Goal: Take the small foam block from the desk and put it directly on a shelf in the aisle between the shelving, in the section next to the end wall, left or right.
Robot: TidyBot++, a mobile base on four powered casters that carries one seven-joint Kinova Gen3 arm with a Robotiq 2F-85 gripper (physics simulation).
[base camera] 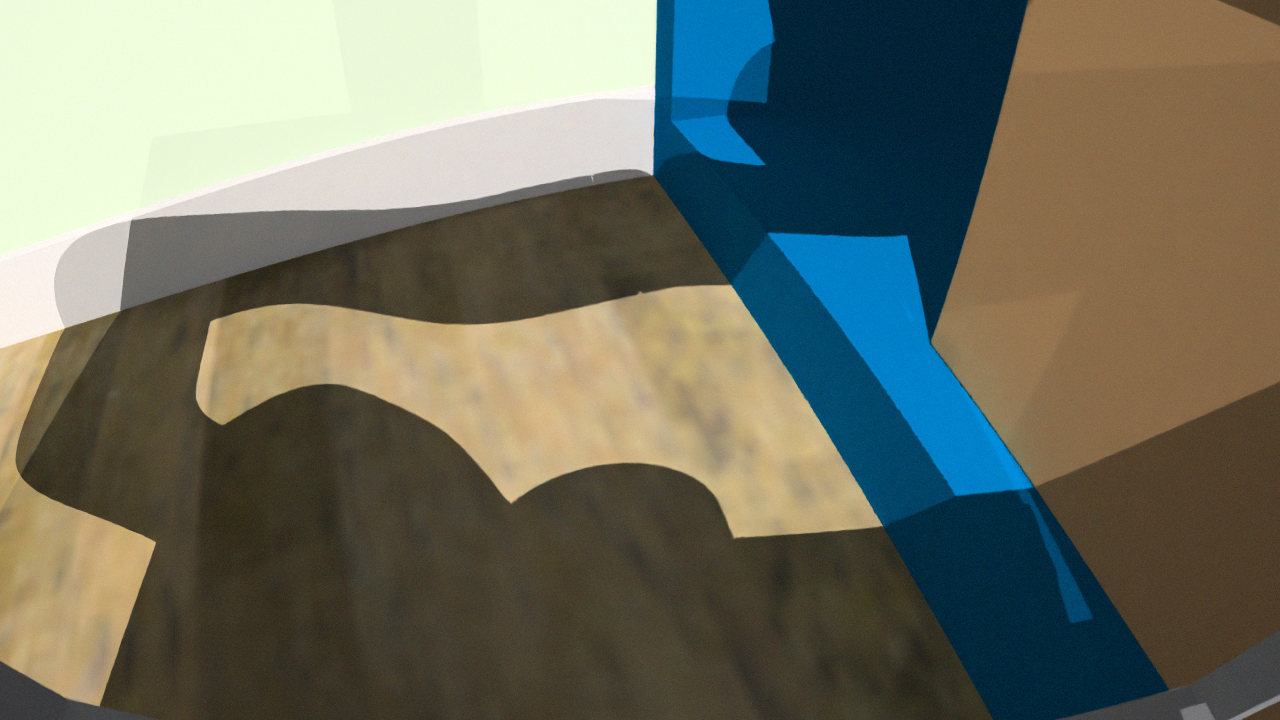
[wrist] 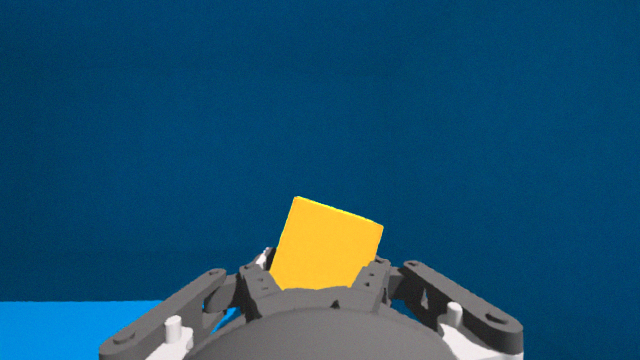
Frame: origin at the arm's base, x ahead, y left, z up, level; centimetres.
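Seen in the pictures: gripper, fingertip midpoint: (wrist: 315, 256).
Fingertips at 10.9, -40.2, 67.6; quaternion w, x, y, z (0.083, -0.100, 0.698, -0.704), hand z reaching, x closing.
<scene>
Pixels of each thing's top centre, then the offset from my fingertips to it, as dx, dy, dz. "*": a spot on its surface instead. Level surfaces: height alone.
- small foam block, top centre: (wrist: 315, 195) -0.6, +2.1, +5.3
- bright blue shelf surface, surface height: dz -8.2
- large brown box, surface spot: (base camera: 1136, 223) * +19.1, +20.0, -84.5
- wooden floor, surface height: dz -107.3
The small foam block (wrist: 326, 245) is yellow and sits tilted between the fingers in the wrist view. My gripper (wrist: 315, 256) is shut on it. Behind the block, dark blue shelving (wrist: 320, 110) fills most of the wrist view, and a bright blue shelf surface (wrist: 65, 330) shows at the lower left, lower in the view than the block. How far the block is from the shelf surface cannot be told. In the base camera view the blue shelving (base camera: 859, 358) stands at the right, with its left end at the pale end wall (base camera: 223, 71). The gripper does not show there.
In the base camera view a white baseboard (base camera: 501, 143) runs along the foot of the end wall. A large brown box (base camera: 1136, 223) stands in the lowest part of the shelving at the right. Dark shadows lie across the wooden floor (base camera: 572, 376).
</scene>
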